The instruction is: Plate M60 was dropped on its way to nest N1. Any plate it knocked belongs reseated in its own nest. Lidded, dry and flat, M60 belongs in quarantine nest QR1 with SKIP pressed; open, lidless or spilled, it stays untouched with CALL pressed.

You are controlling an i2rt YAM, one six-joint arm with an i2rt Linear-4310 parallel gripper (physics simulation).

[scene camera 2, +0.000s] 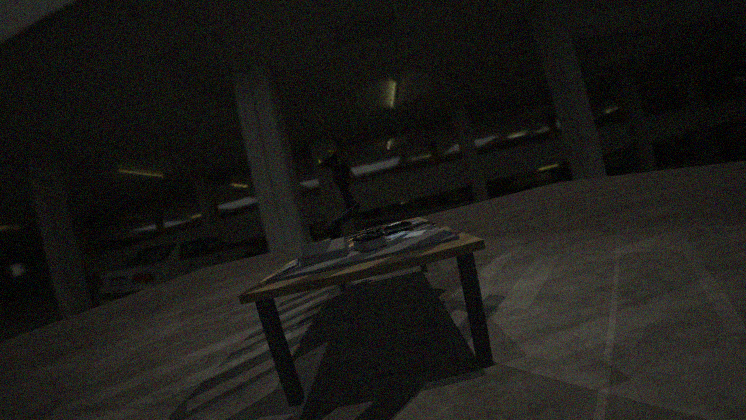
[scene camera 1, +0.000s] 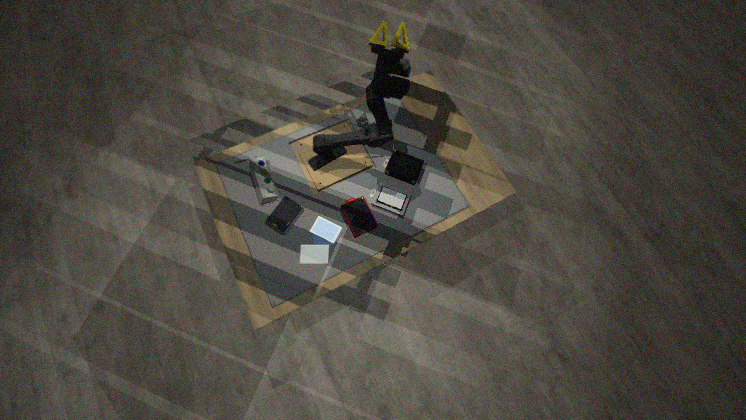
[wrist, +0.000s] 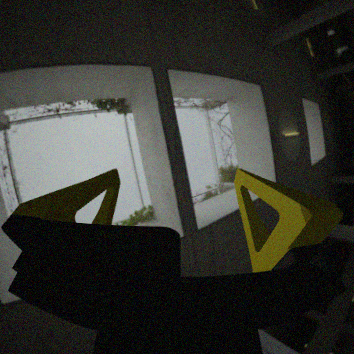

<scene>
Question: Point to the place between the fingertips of the gripper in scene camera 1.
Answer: At 393,21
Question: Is the gripper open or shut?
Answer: Open.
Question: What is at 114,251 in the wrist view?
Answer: The gripper.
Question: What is the gripper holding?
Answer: Nothing.
</scene>
